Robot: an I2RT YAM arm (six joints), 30 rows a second.
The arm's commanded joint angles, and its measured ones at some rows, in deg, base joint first. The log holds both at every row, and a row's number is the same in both.
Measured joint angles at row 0:
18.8 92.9 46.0 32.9 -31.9 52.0
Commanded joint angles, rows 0 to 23:
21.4 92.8 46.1 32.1 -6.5 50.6
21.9 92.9 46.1 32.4 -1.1 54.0
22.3 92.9 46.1 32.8 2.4 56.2
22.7 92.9 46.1 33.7 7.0 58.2
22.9 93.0 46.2 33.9 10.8 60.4
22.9 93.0 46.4 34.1 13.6 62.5
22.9 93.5 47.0 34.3 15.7 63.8
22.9 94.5 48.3 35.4 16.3 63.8
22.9 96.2 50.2 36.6 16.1 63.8
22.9 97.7 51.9 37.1 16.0 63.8
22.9 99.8 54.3 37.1 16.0 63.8
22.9 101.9 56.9 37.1 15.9 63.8
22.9 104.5 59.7 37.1 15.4 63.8
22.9 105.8 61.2 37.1 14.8 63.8
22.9 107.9 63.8 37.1 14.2 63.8
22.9 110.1 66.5 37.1 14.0 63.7
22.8 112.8 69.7 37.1 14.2 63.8
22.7 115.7 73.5 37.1 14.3 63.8
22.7 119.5 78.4 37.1 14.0 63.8
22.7 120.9 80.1 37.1 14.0 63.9
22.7 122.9 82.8 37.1 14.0 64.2
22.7 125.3 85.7 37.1 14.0 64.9
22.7 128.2 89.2 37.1 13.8 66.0
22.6 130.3 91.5 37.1 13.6 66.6
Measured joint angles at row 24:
22.6 125.4 84.6 36.8 13.1 64.1
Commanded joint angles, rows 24 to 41:
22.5 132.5 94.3 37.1 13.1 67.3
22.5 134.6 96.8 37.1 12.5 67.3
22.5 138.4 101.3 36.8 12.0 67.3
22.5 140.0 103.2 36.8 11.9 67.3
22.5 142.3 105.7 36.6 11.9 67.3
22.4 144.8 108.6 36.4 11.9 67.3
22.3 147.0 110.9 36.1 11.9 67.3
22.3 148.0 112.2 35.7 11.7 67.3
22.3 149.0 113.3 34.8 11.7 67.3
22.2 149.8 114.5 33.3 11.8 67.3
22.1 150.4 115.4 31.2 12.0 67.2
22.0 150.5 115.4 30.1 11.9 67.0
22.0 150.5 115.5 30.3 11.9 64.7
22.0 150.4 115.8 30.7 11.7 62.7
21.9 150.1 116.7 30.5 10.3 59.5
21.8 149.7 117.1 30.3 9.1 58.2
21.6 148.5 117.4 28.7 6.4 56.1
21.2 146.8 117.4 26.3 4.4 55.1
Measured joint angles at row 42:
22.2 150.3 115.4 28.7 9.4 61.3
